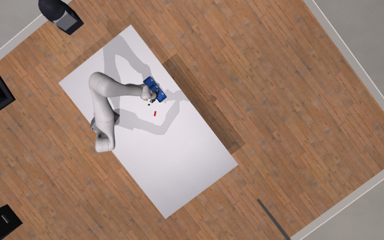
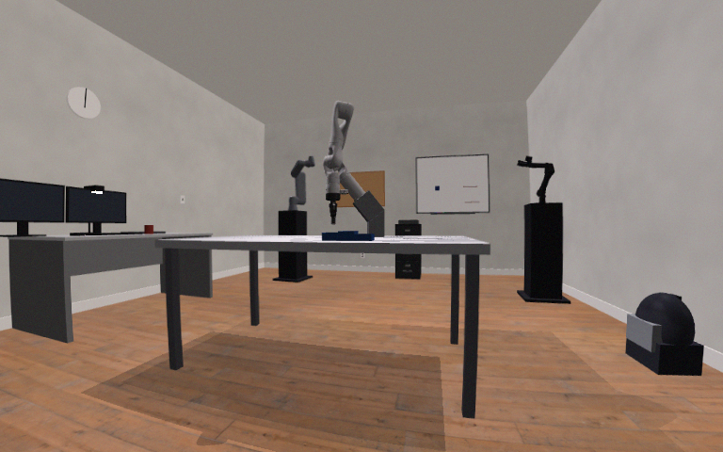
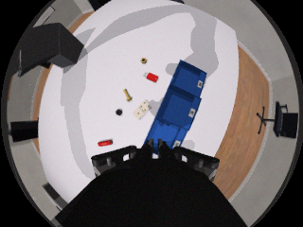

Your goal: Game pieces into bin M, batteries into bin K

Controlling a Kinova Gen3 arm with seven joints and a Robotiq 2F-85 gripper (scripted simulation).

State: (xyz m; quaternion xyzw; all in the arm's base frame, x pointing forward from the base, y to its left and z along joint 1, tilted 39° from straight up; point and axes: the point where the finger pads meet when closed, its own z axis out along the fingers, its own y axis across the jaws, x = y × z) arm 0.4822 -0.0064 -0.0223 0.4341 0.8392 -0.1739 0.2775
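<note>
Now: hand 1 cm short of the bin, 9 cm to the right of it and 8 cm above it. Round my hand: red cylinder: 12 cm behind, 11 cm to the right, 9 cm below; then white tile: 6 cm behind, 4 cm to the left, 9 cm below; then black piece: 12 cm behind, 10 cm below.
</note>
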